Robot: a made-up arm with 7 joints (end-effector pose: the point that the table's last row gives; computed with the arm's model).
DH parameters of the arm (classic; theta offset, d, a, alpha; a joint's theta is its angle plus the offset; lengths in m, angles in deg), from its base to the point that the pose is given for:
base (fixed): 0 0.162 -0.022 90
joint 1: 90 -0.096 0.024 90
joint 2: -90 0.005 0.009 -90
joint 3: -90 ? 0.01 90
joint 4: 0 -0.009 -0.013 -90
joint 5: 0 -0.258 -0.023 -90
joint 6: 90 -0.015 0.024 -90
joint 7: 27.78 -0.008 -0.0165 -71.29
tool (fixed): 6.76 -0.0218 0 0
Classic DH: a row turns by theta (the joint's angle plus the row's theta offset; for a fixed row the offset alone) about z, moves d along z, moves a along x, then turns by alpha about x.
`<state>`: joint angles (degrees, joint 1 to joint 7).
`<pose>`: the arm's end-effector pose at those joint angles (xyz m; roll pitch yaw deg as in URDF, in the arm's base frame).
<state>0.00 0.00 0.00 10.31 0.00 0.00 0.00</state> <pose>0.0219 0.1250 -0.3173 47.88 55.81 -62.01</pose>
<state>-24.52 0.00 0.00 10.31 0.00 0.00 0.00</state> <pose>-0.1810 0.1250 -0.2923 1.58 59.54 -101.76</pose>
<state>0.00 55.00 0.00 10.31 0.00 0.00 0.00</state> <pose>0.0219 0.5249 -0.0790 173.55 61.75 56.12</pose>
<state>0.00 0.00 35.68 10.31 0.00 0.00 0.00</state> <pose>0.0030 0.1439 -0.3173 47.88 55.81 -26.33</pose>
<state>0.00 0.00 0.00 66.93 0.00 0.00 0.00</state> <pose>0.2396 0.1250 -0.1689 97.22 13.58 -30.70</pose>
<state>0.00 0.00 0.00 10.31 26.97 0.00 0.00</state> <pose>0.0179 0.1201 -0.3180 42.75 52.09 -39.61</pose>
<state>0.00 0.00 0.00 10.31 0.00 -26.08 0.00</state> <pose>0.0271 0.1250 -0.3077 77.77 38.83 -39.57</pose>
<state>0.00 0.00 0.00 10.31 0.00 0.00 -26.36</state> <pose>0.0199 0.1201 -0.3065 96.71 72.91 -12.25</pose>
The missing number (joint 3, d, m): -0.227
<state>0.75 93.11 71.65 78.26 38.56 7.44 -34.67</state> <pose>0.0565 0.3839 0.4656 122.14 -71.17 41.83</pose>
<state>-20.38 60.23 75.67 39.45 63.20 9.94 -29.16</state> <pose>-0.0005 0.5677 0.0979 78.42 -2.33 75.94</pose>
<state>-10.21 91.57 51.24 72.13 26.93 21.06 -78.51</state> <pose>0.1873 0.4104 0.3632 116.69 -52.13 92.75</pose>
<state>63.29 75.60 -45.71 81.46 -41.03 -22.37 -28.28</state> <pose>0.2547 0.3249 0.2487 -125.92 0.51 -25.17</pose>
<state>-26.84 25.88 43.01 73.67 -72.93 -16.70 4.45</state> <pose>0.0776 0.4147 -0.0705 -144.59 56.78 35.71</pose>
